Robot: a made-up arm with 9 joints. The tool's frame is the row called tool. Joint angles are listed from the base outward.
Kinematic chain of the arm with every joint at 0, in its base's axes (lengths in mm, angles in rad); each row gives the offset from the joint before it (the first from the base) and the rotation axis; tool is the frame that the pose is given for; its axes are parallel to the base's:
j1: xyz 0 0 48.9 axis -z
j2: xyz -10.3 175.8 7 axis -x
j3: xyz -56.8 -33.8 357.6 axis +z
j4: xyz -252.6 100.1 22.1 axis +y
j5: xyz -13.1 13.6 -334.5 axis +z
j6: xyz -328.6 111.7 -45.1 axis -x
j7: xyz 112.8 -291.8 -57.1 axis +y
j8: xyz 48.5 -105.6 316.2 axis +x
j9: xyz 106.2 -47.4 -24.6 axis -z
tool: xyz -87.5 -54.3 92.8
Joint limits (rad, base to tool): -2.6..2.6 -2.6..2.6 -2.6..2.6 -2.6..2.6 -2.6..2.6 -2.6..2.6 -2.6..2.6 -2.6..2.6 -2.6..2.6
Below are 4 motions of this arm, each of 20 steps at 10 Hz.
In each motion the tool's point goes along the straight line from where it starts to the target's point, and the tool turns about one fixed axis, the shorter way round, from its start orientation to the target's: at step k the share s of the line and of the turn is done. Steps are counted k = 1, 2, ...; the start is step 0. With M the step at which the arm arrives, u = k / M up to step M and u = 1 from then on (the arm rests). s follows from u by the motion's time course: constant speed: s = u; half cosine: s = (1 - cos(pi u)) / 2; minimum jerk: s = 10 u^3 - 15 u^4 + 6 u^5.
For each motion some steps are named. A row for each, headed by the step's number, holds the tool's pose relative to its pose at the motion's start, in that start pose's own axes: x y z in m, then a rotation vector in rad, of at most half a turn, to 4 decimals.
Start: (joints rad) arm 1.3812 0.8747 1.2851 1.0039 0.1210 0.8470 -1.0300 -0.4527 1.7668
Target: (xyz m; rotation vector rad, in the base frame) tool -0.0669 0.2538 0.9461 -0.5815 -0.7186 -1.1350
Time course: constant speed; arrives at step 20
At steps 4, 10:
4: -0.0559 -0.0724 -0.0402 0.0675 -0.0574 -0.1327
10: -0.1399 -0.1809 -0.1006 0.1688 -0.1436 -0.3317

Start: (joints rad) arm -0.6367 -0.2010 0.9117 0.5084 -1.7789 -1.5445 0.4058 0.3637 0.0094
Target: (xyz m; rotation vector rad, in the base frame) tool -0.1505 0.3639 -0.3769 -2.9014 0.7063 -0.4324
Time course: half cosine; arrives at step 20
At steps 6, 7, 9, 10, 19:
6: 0.0778 0.0132 -0.2024 0.3347 -0.0203 0.1872
7: 0.1030 0.0175 -0.2680 0.4434 -0.0268 0.2480
9: 0.1591 0.0270 -0.4141 0.6850 -0.0415 0.3831
10: 0.1886 0.0320 -0.4909 0.8121 -0.0492 0.4541
19: 0.3750 0.0636 -0.9757 1.6141 -0.0977 0.9026

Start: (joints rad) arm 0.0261 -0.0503 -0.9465 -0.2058 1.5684 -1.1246 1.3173 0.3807 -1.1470
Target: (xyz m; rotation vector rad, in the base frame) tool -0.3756 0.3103 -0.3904 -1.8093 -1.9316 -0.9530
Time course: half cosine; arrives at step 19
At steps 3, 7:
3: 0.0020 0.0002 -0.0299 0.0681 0.0101 0.0038
7: 0.0102 0.0011 -0.1484 0.3382 0.0500 0.0187

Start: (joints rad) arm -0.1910 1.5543 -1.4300 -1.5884 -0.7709 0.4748 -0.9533 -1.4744 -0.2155
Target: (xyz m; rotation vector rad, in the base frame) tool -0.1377 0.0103 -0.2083 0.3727 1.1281 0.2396
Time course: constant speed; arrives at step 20
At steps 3, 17, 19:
3: 0.0142 0.0356 -0.0583 0.1057 -0.1054 -0.1222
17: 0.0804 0.2019 -0.3301 0.5991 -0.5971 -0.6926
19: 0.0899 0.2257 -0.3690 0.6696 -0.6674 -0.7741

